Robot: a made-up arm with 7 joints. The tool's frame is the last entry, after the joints. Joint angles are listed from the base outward. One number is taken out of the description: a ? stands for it. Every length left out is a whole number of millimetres.
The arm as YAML. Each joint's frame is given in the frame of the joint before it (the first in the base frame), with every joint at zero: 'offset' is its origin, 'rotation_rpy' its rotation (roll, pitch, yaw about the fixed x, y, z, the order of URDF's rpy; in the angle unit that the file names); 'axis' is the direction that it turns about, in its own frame. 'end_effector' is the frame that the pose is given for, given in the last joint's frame.
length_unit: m
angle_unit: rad
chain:
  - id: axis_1
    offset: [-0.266, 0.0, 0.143]
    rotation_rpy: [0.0, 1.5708, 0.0]
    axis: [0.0, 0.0, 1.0]
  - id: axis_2
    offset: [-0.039, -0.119, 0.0]
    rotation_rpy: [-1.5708, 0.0, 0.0]
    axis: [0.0, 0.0, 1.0]
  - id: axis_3
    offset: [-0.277, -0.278, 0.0]
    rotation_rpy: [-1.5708, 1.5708, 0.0]
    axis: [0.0, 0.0, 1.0]
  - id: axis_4
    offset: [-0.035, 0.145, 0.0]
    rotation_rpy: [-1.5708, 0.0, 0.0]
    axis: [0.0, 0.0, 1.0]
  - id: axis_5
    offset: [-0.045, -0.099, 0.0]
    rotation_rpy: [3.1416, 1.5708, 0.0]
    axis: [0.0, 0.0, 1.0]
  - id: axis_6
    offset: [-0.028, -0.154, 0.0]
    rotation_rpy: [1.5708, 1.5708, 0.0]
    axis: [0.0, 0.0, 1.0]
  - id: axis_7
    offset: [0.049, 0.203, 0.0]
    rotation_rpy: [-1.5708, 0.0, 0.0]
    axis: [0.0, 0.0, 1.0]
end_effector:
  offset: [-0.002, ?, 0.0]
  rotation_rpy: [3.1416, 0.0, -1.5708]
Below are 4 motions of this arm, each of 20 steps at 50 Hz.
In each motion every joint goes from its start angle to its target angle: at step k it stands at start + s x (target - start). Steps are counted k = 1, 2, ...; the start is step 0. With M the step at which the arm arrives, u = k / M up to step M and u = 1 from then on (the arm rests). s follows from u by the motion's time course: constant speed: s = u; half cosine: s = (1 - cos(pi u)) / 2; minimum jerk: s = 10 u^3 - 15 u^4 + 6 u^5.
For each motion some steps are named. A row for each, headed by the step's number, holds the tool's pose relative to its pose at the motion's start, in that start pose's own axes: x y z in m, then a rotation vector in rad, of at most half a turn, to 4 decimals.
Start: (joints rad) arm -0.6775 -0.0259 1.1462 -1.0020 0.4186 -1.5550 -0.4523
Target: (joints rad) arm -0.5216 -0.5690 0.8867 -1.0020 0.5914 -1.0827 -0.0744
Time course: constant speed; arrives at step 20
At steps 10, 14, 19, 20:
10: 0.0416 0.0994 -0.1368 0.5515 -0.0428 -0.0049
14: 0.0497 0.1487 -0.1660 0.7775 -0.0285 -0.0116
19: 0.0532 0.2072 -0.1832 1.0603 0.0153 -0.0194
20: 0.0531 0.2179 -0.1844 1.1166 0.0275 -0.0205

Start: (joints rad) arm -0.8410 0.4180 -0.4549 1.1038 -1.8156 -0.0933 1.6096
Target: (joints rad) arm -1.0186 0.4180 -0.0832 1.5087 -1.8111 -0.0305 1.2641
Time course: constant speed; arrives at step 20
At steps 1, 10, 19, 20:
1: -0.0073 -0.0108 -0.0031 -0.0233 0.0221 0.0281
10: -0.0559 -0.1062 -0.0183 -0.2315 0.2315 0.2542
19: -0.0770 -0.1905 -0.0161 -0.4339 0.4576 0.4259
20: -0.0780 -0.1989 -0.0152 -0.4558 0.4836 0.4411

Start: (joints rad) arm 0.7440 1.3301 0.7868 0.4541 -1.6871 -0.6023 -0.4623
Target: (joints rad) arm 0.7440 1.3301 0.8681 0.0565 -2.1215 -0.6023 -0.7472
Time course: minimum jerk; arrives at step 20
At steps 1, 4, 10, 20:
1: 0.0000 -0.0001 0.0001 -0.0006 -0.0002 0.0002
4: 0.0021 -0.0056 0.0030 -0.0304 -0.0105 0.0093
10: 0.0202 -0.0459 0.0354 -0.2682 -0.0890 0.0942
20: 0.0447 -0.0812 0.0916 -0.5481 -0.1727 0.2161

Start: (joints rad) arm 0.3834 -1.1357 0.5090 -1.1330 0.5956 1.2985 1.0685
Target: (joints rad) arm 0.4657 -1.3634 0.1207 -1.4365 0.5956 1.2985 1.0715
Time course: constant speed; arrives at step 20
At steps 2, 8, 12, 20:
2: -0.0108 0.0195 0.0231 0.0363 0.0412 -0.0366
8: -0.0341 0.0755 0.0976 0.1407 0.1624 -0.1491
12: -0.0418 0.1099 0.1505 0.2063 0.2410 -0.2265
20: -0.0386 0.1699 0.2603 0.3259 0.3929 -0.3869

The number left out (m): 0.247
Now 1 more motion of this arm.
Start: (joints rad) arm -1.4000 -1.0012 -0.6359 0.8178 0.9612 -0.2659 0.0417
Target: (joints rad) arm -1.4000 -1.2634 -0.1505 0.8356 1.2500 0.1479 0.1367
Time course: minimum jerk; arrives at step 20
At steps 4, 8, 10, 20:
4: -0.0083 0.0101 0.0066 -0.0016 0.0323 -0.0154
8: -0.0422 0.0602 0.0356 -0.0048 0.1738 -0.1028
10: -0.0621 0.1002 0.0548 -0.0031 0.2688 -0.1818
20: -0.0920 0.2264 0.0967 0.0202 0.4976 -0.4657

